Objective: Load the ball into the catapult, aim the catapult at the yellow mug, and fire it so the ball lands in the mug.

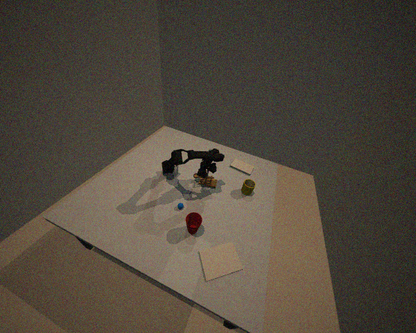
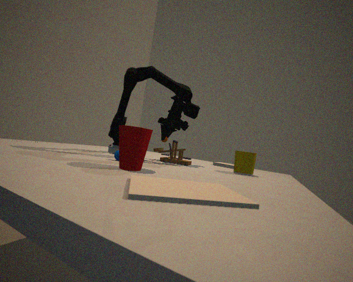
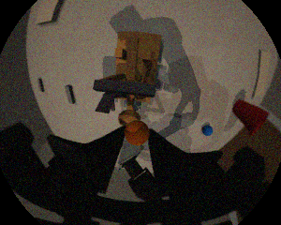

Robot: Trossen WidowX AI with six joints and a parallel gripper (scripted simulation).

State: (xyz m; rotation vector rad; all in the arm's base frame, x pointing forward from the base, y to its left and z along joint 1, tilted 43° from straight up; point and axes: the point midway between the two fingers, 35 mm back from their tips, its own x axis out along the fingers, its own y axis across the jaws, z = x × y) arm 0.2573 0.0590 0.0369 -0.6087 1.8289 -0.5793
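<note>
My gripper tip is now 50 mm above the wooden catapult, 40 mm to the right of it and 30 mm short of it. Also, from my gripper tip: yellow mug: 380 mm ahead, 70 mm to the left, 70 mm below; then orange ball: 10 mm above; then blue ball: 270 mm to the right, 80 mm below, 30 mm behind.
</note>
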